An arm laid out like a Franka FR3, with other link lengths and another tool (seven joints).
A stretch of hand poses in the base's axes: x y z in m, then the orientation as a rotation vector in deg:
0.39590, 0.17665, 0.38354, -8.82, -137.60, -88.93
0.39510, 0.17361, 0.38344, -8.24, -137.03, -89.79
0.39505, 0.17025, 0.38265, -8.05, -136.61, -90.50
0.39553, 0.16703, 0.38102, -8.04, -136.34, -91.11
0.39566, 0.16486, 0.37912, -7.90, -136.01, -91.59
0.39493, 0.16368, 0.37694, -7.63, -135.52, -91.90
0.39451, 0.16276, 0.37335, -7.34, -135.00, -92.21
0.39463, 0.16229, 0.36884, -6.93, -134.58, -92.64
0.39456, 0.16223, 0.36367, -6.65, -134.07, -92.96
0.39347, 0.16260, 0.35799, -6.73, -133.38, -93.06
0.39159, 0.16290, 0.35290, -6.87, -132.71, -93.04
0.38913, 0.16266, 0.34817, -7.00, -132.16, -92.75
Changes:
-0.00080, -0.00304, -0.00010, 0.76, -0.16, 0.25
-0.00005, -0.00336, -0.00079, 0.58, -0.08, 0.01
0.00048, -0.00322, -0.00163, 0.45, -0.08, -0.12
0.00013, -0.00217, -0.00190, 0.41, -0.03, 0.03
-0.00073, -0.00118, -0.00218, 0.40, 0.12, 0.23
-0.00042, -0.00092, -0.00359, 0.42, 0.13, 0.25
0.00012, -0.00047, -0.00451, 0.45, -0.04, 0.24
-0.00007, -0.00006, -0.00517, 0.42, 0.12, 0.24
-0.00109, 0.00037, -0.00568, 0.34, 0.47, 0.18
-0.00188, 0.00030, -0.00509, 0.26, 0.53, 0.19
-0.00246, -0.00024, -0.00473, 0.06, 0.57, 0.25

